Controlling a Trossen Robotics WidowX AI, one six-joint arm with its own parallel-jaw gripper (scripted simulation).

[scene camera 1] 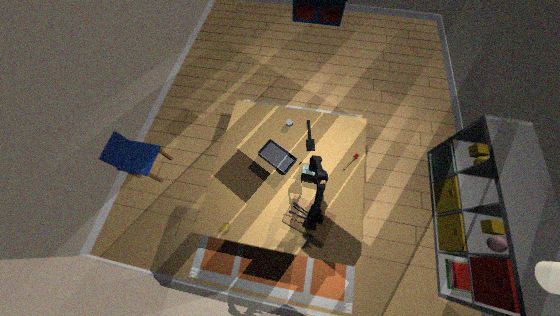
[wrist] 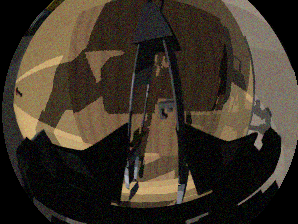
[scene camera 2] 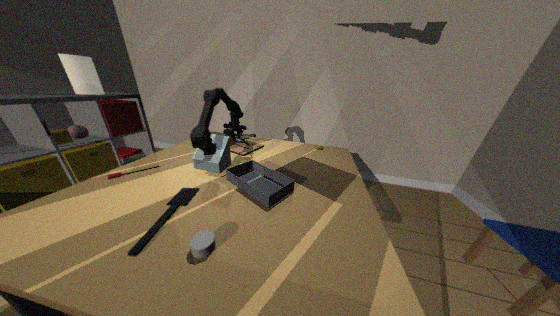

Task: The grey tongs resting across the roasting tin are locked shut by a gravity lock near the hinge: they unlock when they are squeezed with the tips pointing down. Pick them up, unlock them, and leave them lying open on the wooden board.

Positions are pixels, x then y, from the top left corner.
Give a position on a black spatula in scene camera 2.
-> At 184, 195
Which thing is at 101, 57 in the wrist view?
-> A wooden board.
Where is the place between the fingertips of my gripper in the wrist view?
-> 153, 126
